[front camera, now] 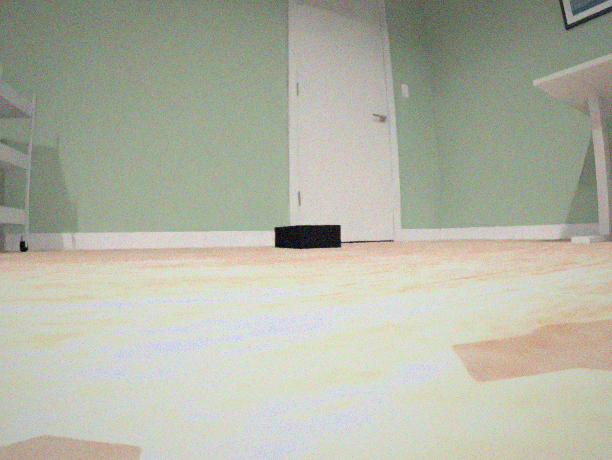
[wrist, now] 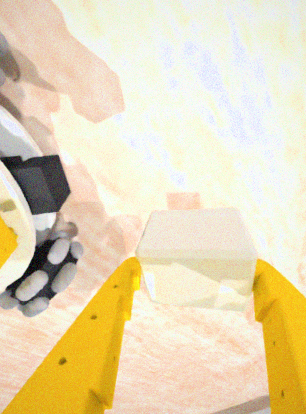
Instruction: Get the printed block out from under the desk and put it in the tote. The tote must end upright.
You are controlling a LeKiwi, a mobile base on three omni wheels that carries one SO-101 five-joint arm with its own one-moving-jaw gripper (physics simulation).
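Frame: origin at the arm's base, x ahead, y left, z up, level; millimetres.
Seen in the pictures: hand, tool point: (wrist: 140, 269).
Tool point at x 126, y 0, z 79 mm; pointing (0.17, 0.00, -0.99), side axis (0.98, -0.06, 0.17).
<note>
Offsets run from my tool point to a thing's top centre. "spot": to the spot under its first point. Level surfaces: height alone.
The printed block {4 mm right, 23 mm ahead, 15 mm up} (wrist: 197, 260), a pale cream box, is held between the two yellow jaws in the wrist view. My gripper (wrist: 197, 272) is shut on it, one jaw tip pressing on each side. The block is off the floor, beyond the robot's base. The tote {83 mm left, 1625 mm ahead, 68 mm down} (front camera: 308, 236), a low black box, stands upright on the floor well ahead, near the middle of the front camera view, in front of the door. Its inside does not show. The desk {527 mm up} (front camera: 575, 80) shows in part at the right edge of the front camera view.
A white shelf cart (front camera: 30, 165) stands at the far left by the green wall. A white door (front camera: 345, 150) is behind the tote. A desk foot {spot: 1076 mm right, 1145 mm ahead, 154 mm down} (front camera: 590, 239) rests on the floor at the right. The robot's own omni wheel (wrist: 42, 277) shows at the left of the wrist view.
</note>
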